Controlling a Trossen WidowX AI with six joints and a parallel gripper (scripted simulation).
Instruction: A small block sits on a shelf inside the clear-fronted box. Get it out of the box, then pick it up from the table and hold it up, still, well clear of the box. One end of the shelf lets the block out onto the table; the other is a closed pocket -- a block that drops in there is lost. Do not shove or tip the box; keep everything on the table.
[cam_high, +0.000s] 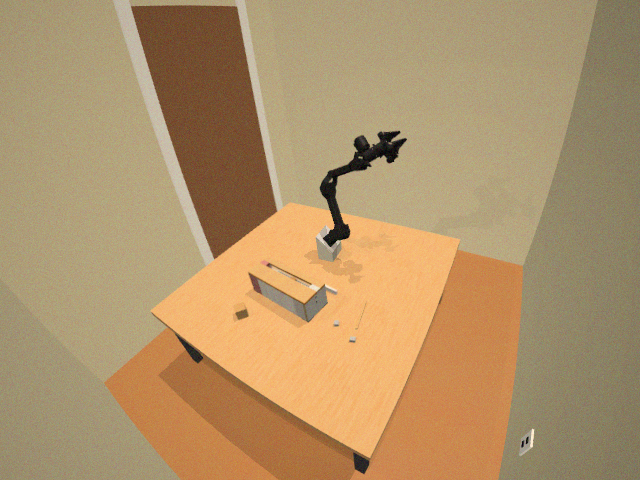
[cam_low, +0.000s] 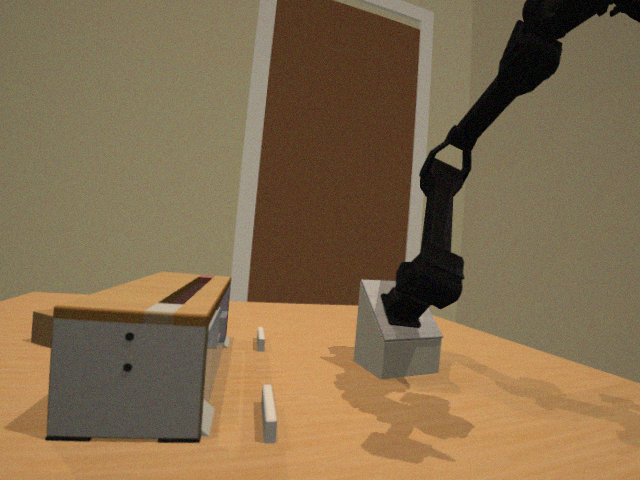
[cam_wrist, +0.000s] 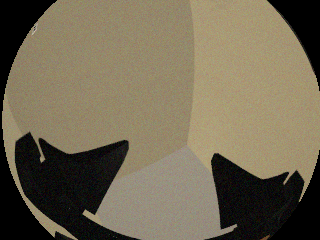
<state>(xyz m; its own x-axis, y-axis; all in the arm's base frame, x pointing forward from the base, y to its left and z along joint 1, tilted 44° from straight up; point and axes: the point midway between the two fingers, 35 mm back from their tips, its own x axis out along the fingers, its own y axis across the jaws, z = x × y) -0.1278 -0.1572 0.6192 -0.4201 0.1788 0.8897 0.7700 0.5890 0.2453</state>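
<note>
My gripper tip is now 53 cm short of the box, 37 cm to the left of it and 60 cm above it. The rest, counted from my gripper tip: thin stick 53 cm ahead, 66 cm below; then brown block 78 cm ahead, 51 cm to the right, 64 cm below; then tan block 55 cm ahead, 35 cm to the right, 58 cm below.
</note>
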